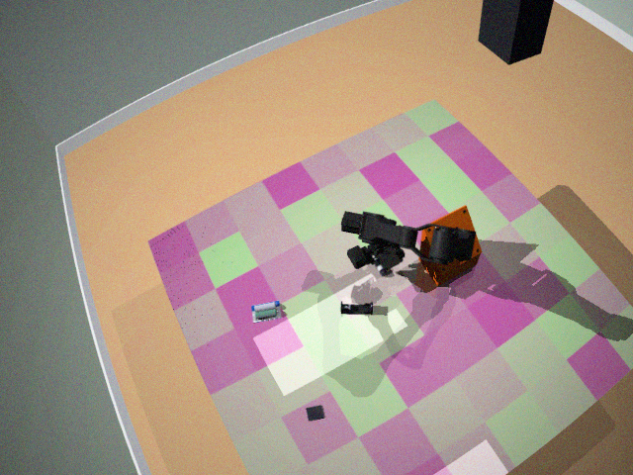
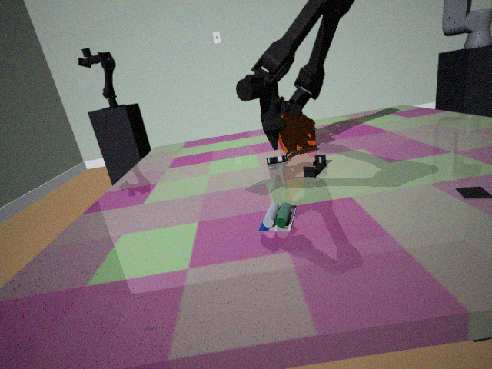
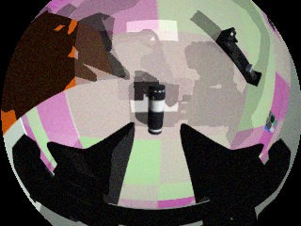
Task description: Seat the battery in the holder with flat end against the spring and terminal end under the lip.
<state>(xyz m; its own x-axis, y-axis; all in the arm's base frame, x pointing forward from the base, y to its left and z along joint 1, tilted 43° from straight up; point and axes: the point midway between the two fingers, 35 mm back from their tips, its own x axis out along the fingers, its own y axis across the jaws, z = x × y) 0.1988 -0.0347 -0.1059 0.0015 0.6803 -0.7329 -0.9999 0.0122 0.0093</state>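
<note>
My gripper tip is now 4 cm above the battery.
</note>
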